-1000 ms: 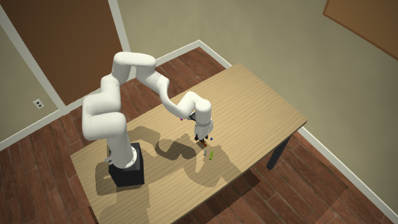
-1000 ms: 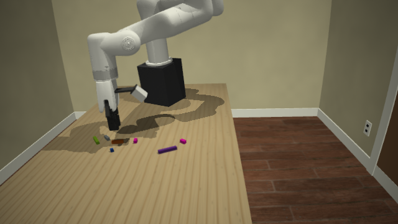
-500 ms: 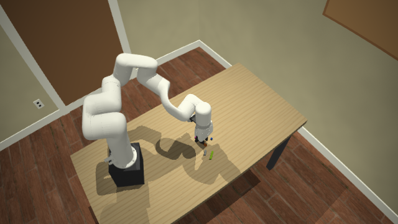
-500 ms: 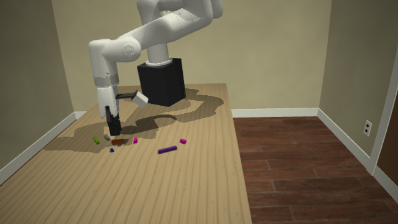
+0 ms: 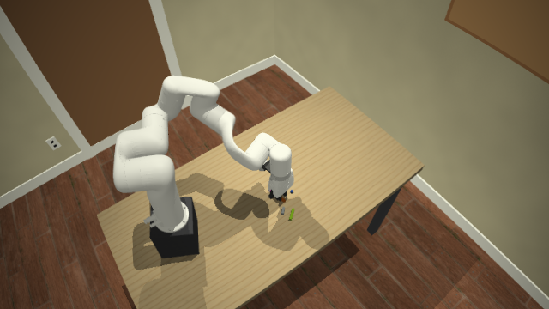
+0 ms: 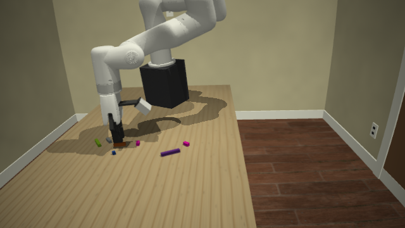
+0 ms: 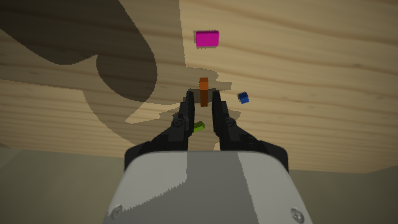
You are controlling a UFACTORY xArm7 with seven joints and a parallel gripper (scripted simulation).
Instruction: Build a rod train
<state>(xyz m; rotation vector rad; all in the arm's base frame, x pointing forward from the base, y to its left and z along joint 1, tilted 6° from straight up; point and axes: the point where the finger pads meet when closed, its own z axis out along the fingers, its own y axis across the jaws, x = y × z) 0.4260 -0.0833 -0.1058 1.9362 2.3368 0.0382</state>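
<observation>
Right now my hand is 40 mm above the orange rod. Also, from my hand: grey rod (50 mm to the right, 40 mm below, 30 mm behind); lime rod (80 mm to the right, 40 mm below, 10 mm behind); small blue rod (60 mm ahead, 40 mm below).
</observation>
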